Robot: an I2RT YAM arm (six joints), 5 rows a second.
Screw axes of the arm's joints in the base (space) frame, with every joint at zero. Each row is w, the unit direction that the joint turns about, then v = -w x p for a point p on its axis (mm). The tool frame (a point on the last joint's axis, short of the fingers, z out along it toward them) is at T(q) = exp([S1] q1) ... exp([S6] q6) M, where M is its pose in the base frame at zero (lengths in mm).
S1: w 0 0 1 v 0 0 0
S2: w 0 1 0 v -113.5 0 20
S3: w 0 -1 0 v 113.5 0 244
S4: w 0 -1 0 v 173.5 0 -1
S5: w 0 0 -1 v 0 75 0
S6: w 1 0 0 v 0 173.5 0
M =
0 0 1 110.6
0 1 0 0
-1 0 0 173.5
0 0 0 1
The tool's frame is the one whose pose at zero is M.
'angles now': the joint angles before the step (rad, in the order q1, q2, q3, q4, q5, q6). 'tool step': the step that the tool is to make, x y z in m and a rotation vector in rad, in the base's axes. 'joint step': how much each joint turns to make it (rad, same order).
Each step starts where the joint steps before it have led.
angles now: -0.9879, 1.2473, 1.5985, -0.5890, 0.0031, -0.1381
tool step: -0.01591, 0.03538, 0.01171, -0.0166, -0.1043, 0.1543
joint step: 0.0016, -0.1166, -0.0430, 0.0015, -0.1652, 0.0460
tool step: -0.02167, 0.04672, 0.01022, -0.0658, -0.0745, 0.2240
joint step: 0.0000, -0.1470, -0.0490, -0.0016, -0.2254, 0.0001
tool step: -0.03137, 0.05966, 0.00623, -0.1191, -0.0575, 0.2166
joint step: -0.0001, -0.1825, -0.0430, -0.0183, -0.2164, -0.0215
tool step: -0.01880, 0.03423, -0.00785, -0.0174, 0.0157, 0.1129
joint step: 0.0002, -0.1031, -0.0154, -0.0950, -0.1138, -0.0214
